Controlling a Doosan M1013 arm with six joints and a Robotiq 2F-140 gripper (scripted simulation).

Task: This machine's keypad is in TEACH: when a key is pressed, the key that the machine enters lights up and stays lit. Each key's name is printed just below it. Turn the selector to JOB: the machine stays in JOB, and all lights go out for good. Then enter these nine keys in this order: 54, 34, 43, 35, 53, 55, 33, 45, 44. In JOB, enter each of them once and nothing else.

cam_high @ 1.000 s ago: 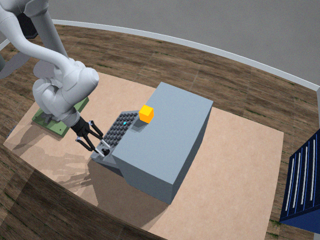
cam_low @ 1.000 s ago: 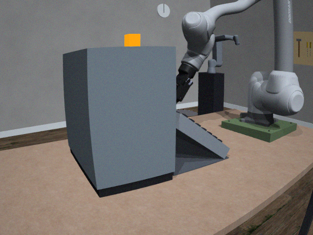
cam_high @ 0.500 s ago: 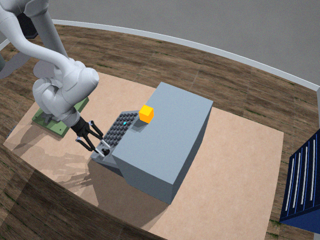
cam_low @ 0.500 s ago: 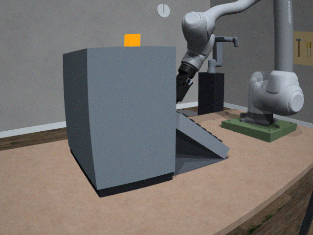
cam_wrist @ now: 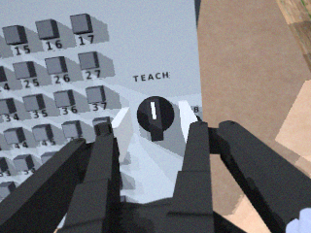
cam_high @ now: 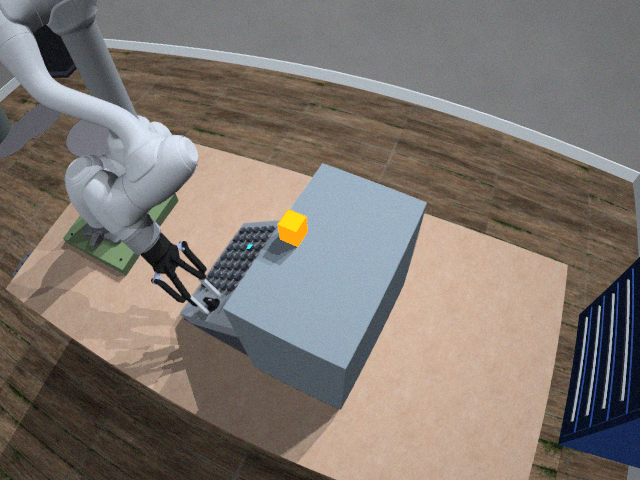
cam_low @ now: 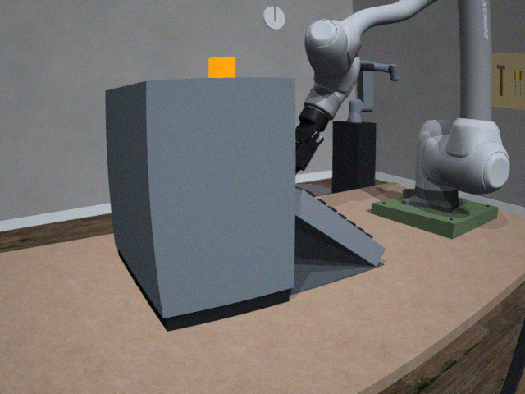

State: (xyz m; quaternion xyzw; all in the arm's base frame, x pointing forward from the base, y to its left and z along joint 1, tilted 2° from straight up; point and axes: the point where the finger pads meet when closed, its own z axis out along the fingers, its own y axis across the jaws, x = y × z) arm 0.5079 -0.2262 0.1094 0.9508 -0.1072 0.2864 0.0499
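Now: hand 20 mm short of the black selector knob and 20 mm above it. Round my hand: key 180 mm to the left, 60 mm ahead, 30 mm below.
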